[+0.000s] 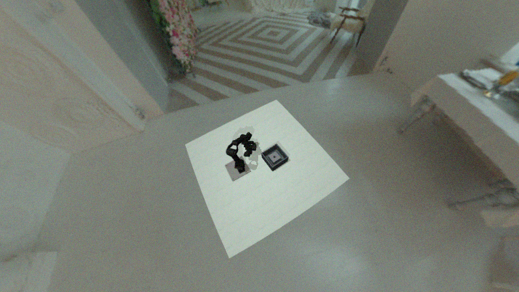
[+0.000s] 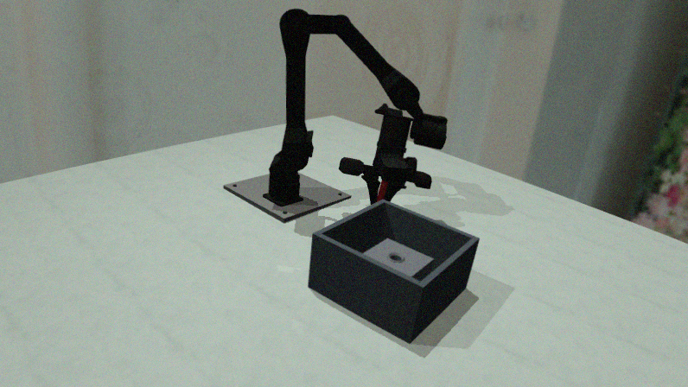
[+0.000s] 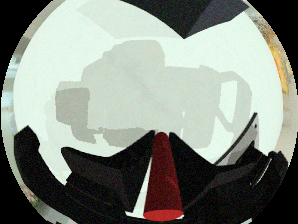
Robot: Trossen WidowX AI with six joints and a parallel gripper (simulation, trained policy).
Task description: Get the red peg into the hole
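The grey plate is 180 mm ahead of my gripper tip, 170 mm to the right of it and 30 mm above it. Round my gripper tip: red peg 10 mm to the left, 40 mm above; then dark box 180 mm ahead, 170 mm to the right, 10 mm above.
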